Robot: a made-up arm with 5 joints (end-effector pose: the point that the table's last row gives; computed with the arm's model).
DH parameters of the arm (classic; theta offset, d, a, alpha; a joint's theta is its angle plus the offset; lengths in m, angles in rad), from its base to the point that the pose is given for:
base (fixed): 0 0.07 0 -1.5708
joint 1: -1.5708 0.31 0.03 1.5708
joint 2: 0 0.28 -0.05 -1.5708
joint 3: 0 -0.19 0.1 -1.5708
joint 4: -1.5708 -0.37 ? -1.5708
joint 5: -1.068 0 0.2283 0
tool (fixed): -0.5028 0.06 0 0
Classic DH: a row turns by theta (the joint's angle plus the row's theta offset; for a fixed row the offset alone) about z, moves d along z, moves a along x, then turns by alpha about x.
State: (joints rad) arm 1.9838 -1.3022 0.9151 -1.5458 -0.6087
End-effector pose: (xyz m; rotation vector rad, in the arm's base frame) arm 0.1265 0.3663 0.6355 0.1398 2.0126 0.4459
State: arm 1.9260 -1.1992 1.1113 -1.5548 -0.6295
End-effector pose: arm 0.1060 0.2949 0.6364 0.2220 1.9620 0.6670
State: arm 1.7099 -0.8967 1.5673 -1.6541 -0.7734
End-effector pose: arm 0.0396 0.1346 0.5728 0.1805 1.7238 1.1837
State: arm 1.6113 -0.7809 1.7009 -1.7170 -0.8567
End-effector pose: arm 0.0193 0.0936 0.5340 0.0856 1.5995 1.3160
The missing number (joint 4, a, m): 0.38
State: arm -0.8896 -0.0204 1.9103 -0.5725 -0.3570
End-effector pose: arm -0.3017 0.4975 -0.0732 -0.6813 0.8738 -0.0073
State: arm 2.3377 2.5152 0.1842 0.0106 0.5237
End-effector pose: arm 0.1112 0.0918 0.6532 1.0446 -1.1793 -2.4279
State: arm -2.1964 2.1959 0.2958 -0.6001 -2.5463
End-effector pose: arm 0.4543 0.4260 -0.4887 0.0054 0.7754 0.9139
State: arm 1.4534 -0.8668 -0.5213 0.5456 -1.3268
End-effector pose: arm -0.0252 0.2312 0.6678 0.4373 1.3515 -2.1201
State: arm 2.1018 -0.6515 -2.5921 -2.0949 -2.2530
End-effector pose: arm -0.2833 0.2654 0.1158 1.3225 2.2298 1.0635
